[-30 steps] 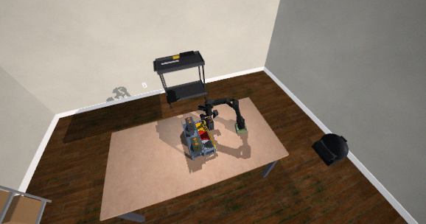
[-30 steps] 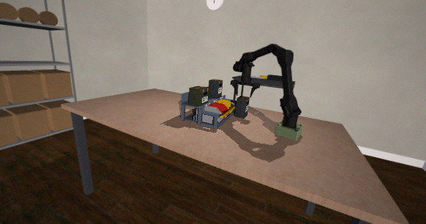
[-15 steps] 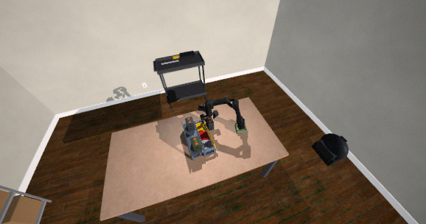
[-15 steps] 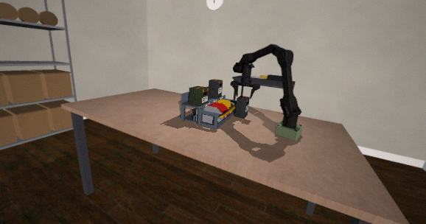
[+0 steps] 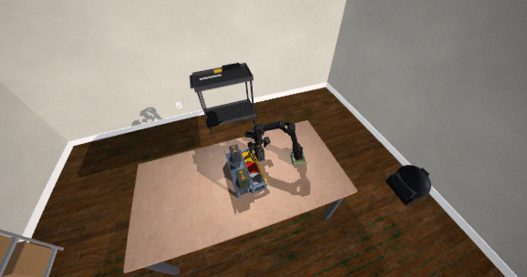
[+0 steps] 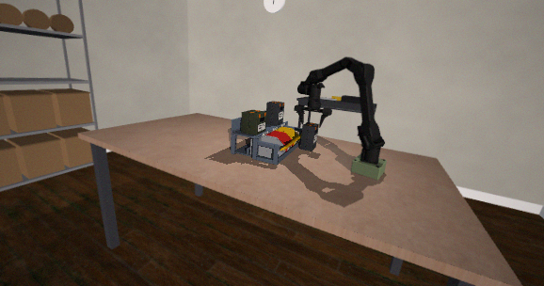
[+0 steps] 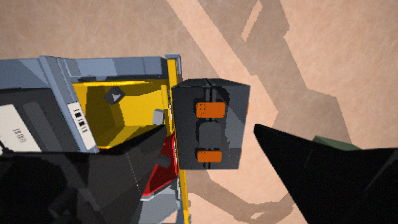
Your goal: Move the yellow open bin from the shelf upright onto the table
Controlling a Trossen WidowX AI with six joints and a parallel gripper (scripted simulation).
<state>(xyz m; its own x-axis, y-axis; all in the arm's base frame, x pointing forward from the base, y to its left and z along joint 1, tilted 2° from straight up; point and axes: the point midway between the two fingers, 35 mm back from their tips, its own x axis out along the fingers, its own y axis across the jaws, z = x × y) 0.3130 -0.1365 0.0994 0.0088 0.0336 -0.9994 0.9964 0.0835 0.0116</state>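
My gripper is now 9 cm above the black box. Round my hand: yellow bar: 12 cm to the left, 10 cm below, 4 cm ahead; then yellow open bin: 13 cm ahead, 11 cm below, 2 cm to the left; then red bin: 13 cm to the left, 12 cm ahead, 11 cm below.
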